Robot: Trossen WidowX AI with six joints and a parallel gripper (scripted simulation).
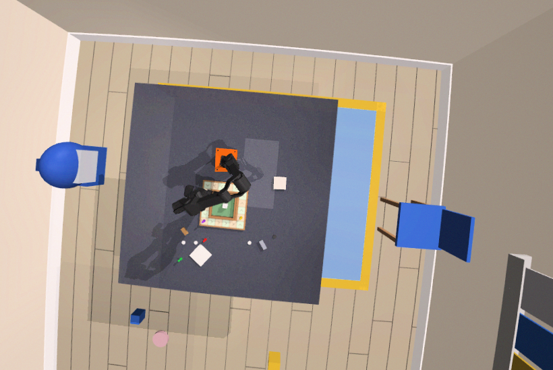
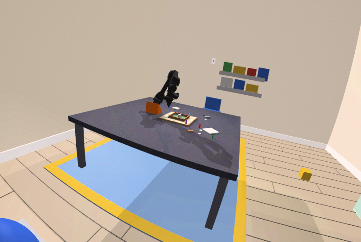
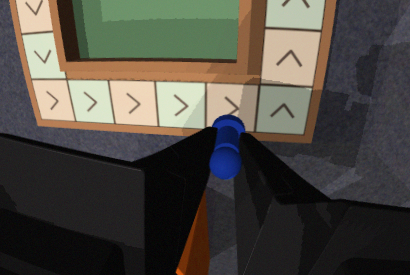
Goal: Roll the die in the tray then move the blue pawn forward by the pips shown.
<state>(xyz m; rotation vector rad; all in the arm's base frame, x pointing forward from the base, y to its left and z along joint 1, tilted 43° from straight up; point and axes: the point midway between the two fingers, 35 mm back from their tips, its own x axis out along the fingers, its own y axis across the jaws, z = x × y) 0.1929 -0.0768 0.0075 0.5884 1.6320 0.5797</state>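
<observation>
Right now my gripper tip is 11 cm above the green tray, 8 cm short of it and 7 cm to the right of it. The rest, counted from my gripper tip: blue pawn (1 cm above); white die (9 cm to the left, 9 cm below, 8 cm ahead); purple pawn (20 cm ahead, 9 cm below, 3 cm to the right).
</observation>
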